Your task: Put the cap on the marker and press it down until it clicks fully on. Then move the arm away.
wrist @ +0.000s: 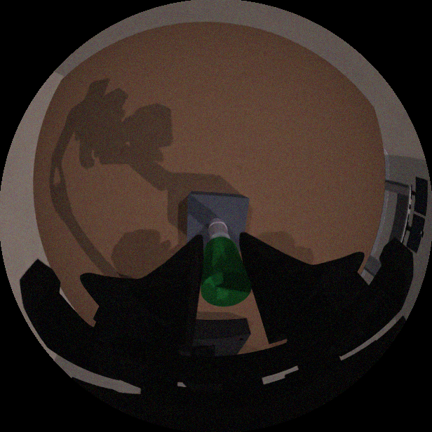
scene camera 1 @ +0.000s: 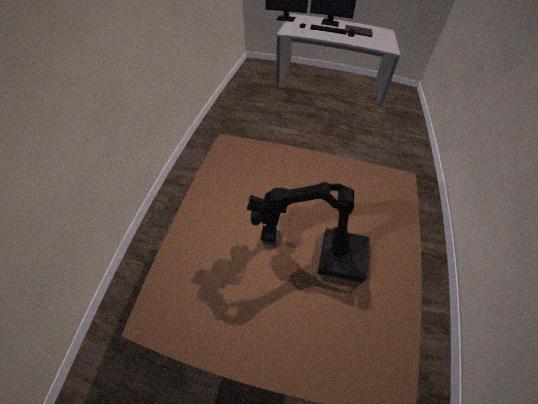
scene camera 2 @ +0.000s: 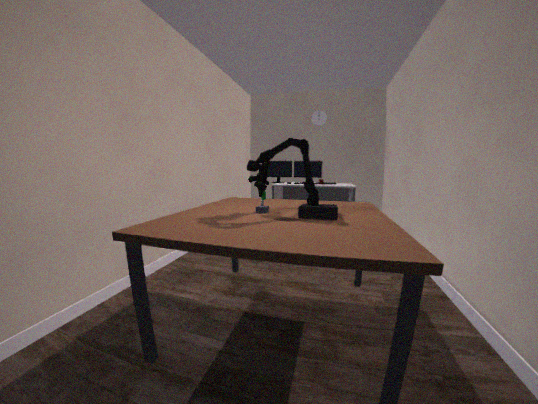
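Seen in the pictures: gripper, fingertip midpoint: [scene camera 1: 269, 229] [scene camera 2: 260, 196]; arm's base at its link origin: [scene camera 1: 339, 250] [scene camera 2: 313, 205].
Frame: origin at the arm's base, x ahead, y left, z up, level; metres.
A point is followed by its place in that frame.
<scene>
A green cap [wrist: 226, 280] [scene camera 2: 263, 195] @(x 0.311, y -0.033, z 0.050 m) is held between the fingers of my gripper [wrist: 220, 239] [scene camera 2: 262, 192] @(x 0.333, y -0.047, z 0.039 m) [scene camera 1: 269, 234] @(x 0.333, y -0.047, z 0.039 m), which is shut on it. The pale marker [wrist: 218, 229] [scene camera 2: 262, 203] @(x 0.319, y -0.040, z -0.003 m) stands upright in a grey-blue square block [wrist: 235, 207] [scene camera 2: 262, 209] @(x 0.314, y -0.013, z -0.037 m). The cap's narrow end is directly over the marker's top and overlaps it in the wrist view; the marker's tip is hidden. How far the cap sits on the marker cannot be told. In scene camera 1 the gripper hides the cap and marker.
The block stands on the brown table top [scene camera 1: 330, 350] @(x 0.005, y 0.439, z -0.059 m) [scene camera 2: 280, 237] @(x 0.152, y 0.477, z -0.059 m) [wrist: 280, 100]. The arm's dark base [scene camera 1: 345, 255] @(x -0.028, y 0.025, z 0.006 m) [scene camera 2: 318, 212] @(x -0.024, y 0.114, z -0.021 m) [wrist: 222, 330] stands to the right of the block in both scene views. A white desk [scene camera 1: 340, 42] with monitors stands by the far wall, beyond the table.
</scene>
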